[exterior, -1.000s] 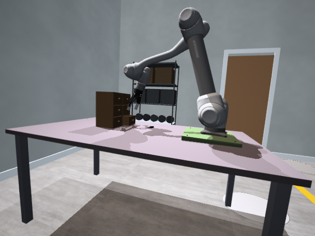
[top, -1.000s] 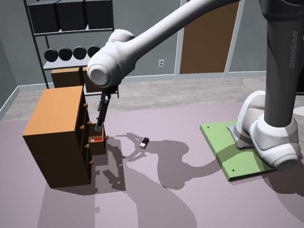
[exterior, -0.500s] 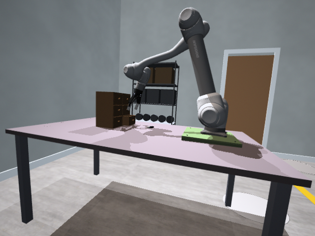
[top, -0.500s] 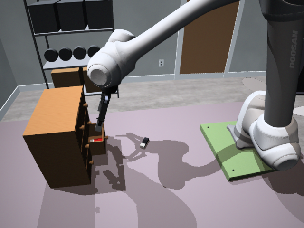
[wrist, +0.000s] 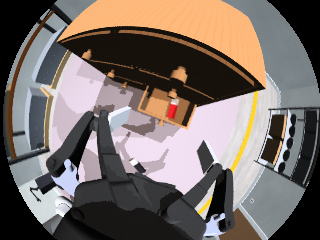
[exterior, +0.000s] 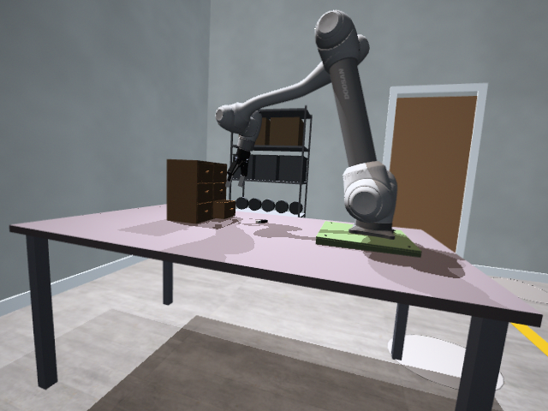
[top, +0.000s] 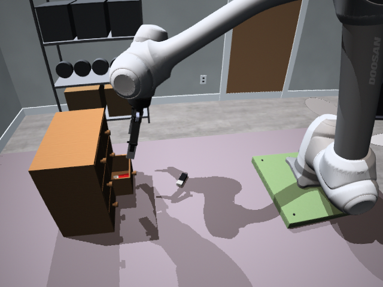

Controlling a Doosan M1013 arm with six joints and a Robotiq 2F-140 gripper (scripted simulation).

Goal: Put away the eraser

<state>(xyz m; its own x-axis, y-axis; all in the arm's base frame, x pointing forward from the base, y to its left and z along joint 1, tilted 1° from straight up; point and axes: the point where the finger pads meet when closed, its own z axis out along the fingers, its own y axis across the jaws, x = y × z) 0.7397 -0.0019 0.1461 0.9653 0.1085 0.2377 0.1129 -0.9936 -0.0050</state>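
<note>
Right now the black-and-white eraser is 180 mm below my hand, 180 mm behind it and 10 mm to the left of it. The rest, counted from my hand: white eraser 170 mm below, 70 mm ahead.
</note>
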